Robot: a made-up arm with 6 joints.
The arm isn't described. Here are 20 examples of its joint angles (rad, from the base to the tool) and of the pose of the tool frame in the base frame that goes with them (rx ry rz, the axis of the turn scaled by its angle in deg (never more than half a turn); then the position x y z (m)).
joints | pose
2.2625 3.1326 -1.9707 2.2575 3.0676 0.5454 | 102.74 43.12 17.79 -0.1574 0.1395 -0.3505
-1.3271 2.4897 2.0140 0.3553 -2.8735 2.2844 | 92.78 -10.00 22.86 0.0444 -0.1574 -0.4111
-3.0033 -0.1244 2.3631 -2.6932 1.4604 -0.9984 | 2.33 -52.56 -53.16 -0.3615 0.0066 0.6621
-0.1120 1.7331 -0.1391 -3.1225 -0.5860 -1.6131 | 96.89 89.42 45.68 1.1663 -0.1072 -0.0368
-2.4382 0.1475 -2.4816 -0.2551 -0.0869 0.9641 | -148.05 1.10 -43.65 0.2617 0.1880 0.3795
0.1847 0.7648 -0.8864 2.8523 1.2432 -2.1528 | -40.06 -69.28 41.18 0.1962 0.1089 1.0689
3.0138 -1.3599 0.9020 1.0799 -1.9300 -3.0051 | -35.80 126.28 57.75 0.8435 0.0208 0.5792
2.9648 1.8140 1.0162 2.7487 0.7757 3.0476 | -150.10 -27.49 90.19 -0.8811 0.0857 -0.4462
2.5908 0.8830 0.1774 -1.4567 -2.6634 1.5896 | 43.31 111.32 -51.02 -0.6439 0.2723 0.7019
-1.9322 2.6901 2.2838 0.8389 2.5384 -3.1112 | 78.24 -28.87 40.87 0.0768 -0.0756 -0.2521
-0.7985 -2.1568 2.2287 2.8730 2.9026 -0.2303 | -154.17 68.76 21.88 -0.3569 0.4141 0.0631
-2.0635 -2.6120 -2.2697 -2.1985 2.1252 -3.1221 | -6.95 -80.35 -111.66 -0.0787 0.0715 -0.2202
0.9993 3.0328 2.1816 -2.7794 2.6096 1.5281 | -151.10 20.20 -32.20 -0.0946 -0.1670 -0.3996
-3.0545 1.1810 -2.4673 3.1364 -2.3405 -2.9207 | 83.37 -6.01 -141.90 -0.3439 -0.0513 0.6186
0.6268 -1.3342 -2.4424 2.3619 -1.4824 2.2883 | 101.62 -71.54 41.19 -0.3118 -0.3559 -0.0915
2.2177 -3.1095 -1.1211 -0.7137 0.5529 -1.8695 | -106.46 -95.35 -31.93 -0.2345 0.3777 -0.7705
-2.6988 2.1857 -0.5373 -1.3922 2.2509 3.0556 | -0.43 120.08 106.27 -0.7719 -0.2364 -0.2305
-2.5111 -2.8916 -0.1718 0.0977 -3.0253 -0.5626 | -14.40 -9.58 177.43 0.1339 0.0731 -0.6538
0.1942 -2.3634 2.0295 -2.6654 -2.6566 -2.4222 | 0.64 137.53 27.84 -0.4511 -0.0268 -0.0118
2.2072 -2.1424 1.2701 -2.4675 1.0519 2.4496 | 126.00 -10.47 99.56 0.6466 -0.7461 0.0637
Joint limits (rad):
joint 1: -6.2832..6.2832
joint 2: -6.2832..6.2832
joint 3: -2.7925..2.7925
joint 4: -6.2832..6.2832
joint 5: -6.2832..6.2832
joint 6: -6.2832..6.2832
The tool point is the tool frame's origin. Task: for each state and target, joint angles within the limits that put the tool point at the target. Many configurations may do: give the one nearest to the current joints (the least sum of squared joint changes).
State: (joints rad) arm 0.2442 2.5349 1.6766 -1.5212 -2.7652 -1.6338
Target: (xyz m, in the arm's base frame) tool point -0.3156 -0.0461 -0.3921
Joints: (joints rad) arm 0.4434 3.2569 1.6864 -1.5218 -2.7345 -1.6338
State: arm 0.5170 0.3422 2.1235 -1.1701 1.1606 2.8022
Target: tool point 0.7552 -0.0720 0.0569
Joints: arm 0.0668 0.9976 1.6205 -1.3252 0.9577 2.8022
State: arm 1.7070 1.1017 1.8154 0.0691 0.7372 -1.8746
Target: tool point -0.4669 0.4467 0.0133
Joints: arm 2.3083 0.9388 1.7228 0.1886 0.7519 -1.8746
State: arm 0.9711 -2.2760 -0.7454 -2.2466 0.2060 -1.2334
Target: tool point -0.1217 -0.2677 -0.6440
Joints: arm 1.0162 -2.0880 -1.4163 -2.3027 0.4550 -1.2334
